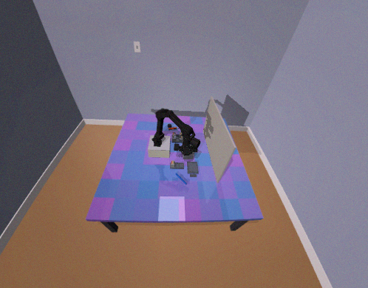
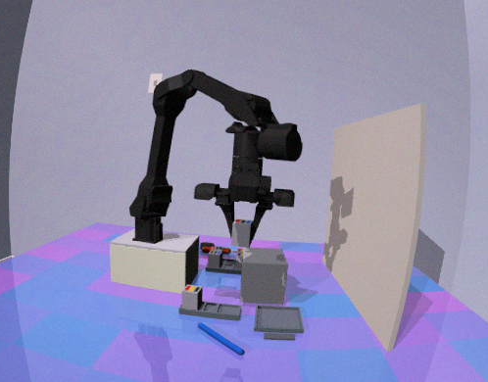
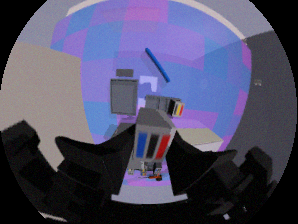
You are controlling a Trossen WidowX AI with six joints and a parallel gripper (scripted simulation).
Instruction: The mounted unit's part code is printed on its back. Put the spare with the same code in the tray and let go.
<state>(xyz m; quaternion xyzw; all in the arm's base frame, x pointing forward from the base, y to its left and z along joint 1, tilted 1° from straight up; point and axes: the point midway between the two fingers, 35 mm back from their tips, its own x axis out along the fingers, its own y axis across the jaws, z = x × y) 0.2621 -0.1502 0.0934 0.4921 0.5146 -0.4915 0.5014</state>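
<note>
My gripper tip is 9 cm short of the shallow grey tray and 17 cm above it. Round my gripper tip: blue pen 1 cm behind, 13 cm to the right, 17 cm below; grey mounted unit 3 cm ahead, 18 cm to the left, 12 cm below; tall beige panel 26 cm ahead, 21 cm to the left, 5 cm above.
</note>
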